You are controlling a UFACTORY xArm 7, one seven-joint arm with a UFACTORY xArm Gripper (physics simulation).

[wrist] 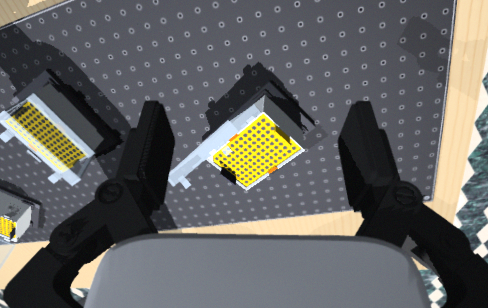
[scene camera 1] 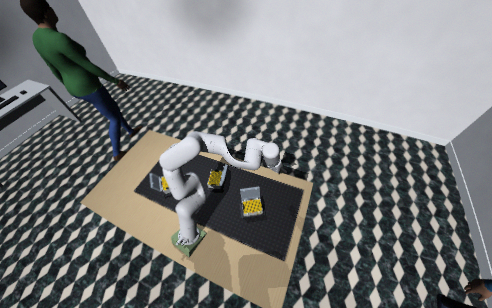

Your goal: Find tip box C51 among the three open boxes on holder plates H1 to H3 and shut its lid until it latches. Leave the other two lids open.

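Pixels of known places: gripper, fingertip midpoint: (wrist: 256, 120); arm's base at its link origin: (scene camera 1: 188, 235).
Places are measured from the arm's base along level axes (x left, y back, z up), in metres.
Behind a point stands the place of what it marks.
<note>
Three open tip boxes with yellow tip racks stand on dark holders. The right box (scene camera 1: 252, 206) @[x -0.293, y -0.306, z 0.035 m] (wrist: 260, 147) @[x -0.302, y -0.316, z 0.035 m] has its lid (scene camera 1: 250, 193) @[x -0.255, y -0.368, z 0.073 m] (wrist: 202, 152) @[x -0.255, y -0.381, z 0.121 m] raised. The middle box (scene camera 1: 216, 178) (wrist: 47, 136) stands at the left in the wrist view, its pale lid raised. The left box (scene camera 1: 164, 184) @[x 0.342, y -0.214, z 0.035 m] (wrist: 9, 224) @[x 0.291, y -0.221, z 0.034 m] is partly cut off in the wrist view and partly behind the arm in the scene view; its lid (scene camera 1: 155, 182) @[x 0.383, y -0.191, z 0.075 m] is up. I cannot read any box label. My gripper (wrist: 256, 120) @[x -0.355, y -0.486, z 0.260 m] is open and empty, above the right box, which shows between its fingers.
The boxes stand on a black perforated mat (scene camera 1: 270, 235) @[x -0.454, y -0.197, z -0.023 m] (wrist: 325, 50) @[x -0.413, y -0.415, z -0.022 m] on a wooden table (scene camera 1: 120, 175) @[x 0.797, y -0.151, z -0.035 m] (wrist: 470, 50) @[x -0.604, y -0.369, z -0.035 m]. The arm rises from a green base (scene camera 1: 179, 243) @[x 0.001, y 0.065, z 0.059 m] at the table's near side and arches over the left part of the mat. A person (scene camera 1: 65, 65) stands behind the table's left end.
</note>
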